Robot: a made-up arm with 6 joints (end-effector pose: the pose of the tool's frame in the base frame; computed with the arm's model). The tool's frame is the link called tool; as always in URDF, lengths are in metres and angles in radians. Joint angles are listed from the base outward.
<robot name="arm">
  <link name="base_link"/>
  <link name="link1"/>
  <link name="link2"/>
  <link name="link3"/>
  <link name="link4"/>
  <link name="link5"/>
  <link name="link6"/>
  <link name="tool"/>
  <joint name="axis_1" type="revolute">
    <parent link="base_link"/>
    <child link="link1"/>
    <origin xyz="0 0 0.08" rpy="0 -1.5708 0"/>
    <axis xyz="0 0 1"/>
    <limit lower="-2.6" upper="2.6" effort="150" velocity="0.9"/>
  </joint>
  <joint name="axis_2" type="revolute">
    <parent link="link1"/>
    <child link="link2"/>
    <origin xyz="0.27 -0.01 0.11" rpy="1.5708 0 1.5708"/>
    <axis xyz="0 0 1"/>
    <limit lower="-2.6" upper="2.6" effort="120" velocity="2.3"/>
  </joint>
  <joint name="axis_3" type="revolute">
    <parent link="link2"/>
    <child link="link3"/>
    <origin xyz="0.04 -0.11 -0.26" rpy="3.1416 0 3.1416"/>
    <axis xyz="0 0 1"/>
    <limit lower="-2.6" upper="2.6" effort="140" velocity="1.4"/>
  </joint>
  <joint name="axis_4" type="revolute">
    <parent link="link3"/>
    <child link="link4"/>
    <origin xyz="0.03 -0.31 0.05" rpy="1.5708 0 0"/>
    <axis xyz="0 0 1"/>
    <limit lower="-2.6" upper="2.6" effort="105" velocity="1.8"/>
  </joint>
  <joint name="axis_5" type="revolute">
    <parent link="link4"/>
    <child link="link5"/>
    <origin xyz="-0.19 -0.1 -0.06" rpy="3.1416 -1.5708 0"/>
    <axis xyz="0 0 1"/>
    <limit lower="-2.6" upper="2.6" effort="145" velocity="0.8"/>
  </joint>
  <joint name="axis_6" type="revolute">
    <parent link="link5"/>
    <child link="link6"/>
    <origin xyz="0.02 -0.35 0.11" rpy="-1.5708 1.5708 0"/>
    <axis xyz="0 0 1"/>
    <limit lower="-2.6" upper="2.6" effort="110" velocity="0.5"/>
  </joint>
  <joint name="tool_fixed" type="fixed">
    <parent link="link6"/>
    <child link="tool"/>
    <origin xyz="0.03 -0.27 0.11" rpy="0 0 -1.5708"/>
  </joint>
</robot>
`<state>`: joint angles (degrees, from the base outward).
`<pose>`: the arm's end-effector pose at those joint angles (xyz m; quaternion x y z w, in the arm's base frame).
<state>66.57 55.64 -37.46 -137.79 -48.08 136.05</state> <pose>0.0770 -0.2249 -0.0751 0.7325 -0.6257 -0.1360 0.2311</pose>
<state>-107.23 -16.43 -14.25 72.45 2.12 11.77</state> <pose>0.5488 -0.1097 0.1714 0.9946 -0.0969 -0.0362 0.0066</pose>
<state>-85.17 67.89 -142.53 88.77 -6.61 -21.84</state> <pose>-0.4674 0.0135 -0.1910 -0.3170 -0.0312 0.9336 0.1642</pose>
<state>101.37 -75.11 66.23 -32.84 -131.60 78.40</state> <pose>0.1668 0.0459 0.5131 0.3909 -0.4483 -0.1236 0.7943</pose>
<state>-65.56 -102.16 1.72 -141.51 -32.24 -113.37</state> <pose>-0.0468 -0.2036 -0.0596 -0.9556 0.1307 -0.1731 0.1996</pose>
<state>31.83 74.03 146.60 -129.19 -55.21 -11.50</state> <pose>-0.3186 -0.1095 0.2551 0.5665 -0.4007 0.7022 0.1593</pose>
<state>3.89 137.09 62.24 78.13 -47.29 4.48</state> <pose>-0.4032 0.3650 0.0872 0.2791 0.6088 0.6283 0.3959</pose>
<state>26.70 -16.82 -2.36 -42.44 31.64 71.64</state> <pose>0.4794 -0.0883 -0.2345 -0.5873 0.1697 0.4899 0.6215</pose>
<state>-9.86 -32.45 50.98 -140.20 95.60 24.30</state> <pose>0.0999 -0.4039 -0.4659 -0.5273 0.3177 0.5223 0.5901</pose>
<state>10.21 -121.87 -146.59 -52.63 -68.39 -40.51</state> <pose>0.0749 -0.3141 0.0214 -0.6404 0.1948 -0.3674 0.6457</pose>
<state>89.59 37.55 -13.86 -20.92 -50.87 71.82</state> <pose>-0.1759 -0.2640 -0.2562 -0.4072 0.8399 0.2148 0.2873</pose>
